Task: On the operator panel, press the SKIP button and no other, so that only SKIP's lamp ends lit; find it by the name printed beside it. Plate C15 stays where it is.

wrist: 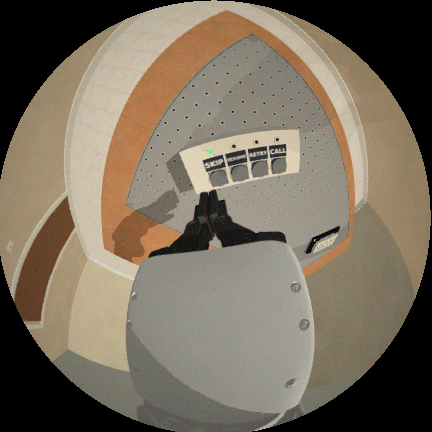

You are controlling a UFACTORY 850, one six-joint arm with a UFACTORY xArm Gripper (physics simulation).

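Note:
The cream operator panel (191, 165) stands on the grey perforated board, with four round grey buttons in a row. The SKIP button (218, 178) is at the left end, under its printed name, and the lamp (210, 152) above that name is lit green. The RESUME button (240, 173), RETRY button (260, 169) and CALL button (279, 166) follow to the right; their lamps are dark. My gripper (211, 201) is shut and empty, its tips in view just below the SKIP button and apart from it. A black-framed plate (325, 241) lies at the right; its print is too small to read.
The grey perforated board (200, 110) lies on an orange-brown table top (145, 95) with a pale rim. The gripper's shadow falls on the board and table left of the fingers. A brown door (37, 270) is at the far left.

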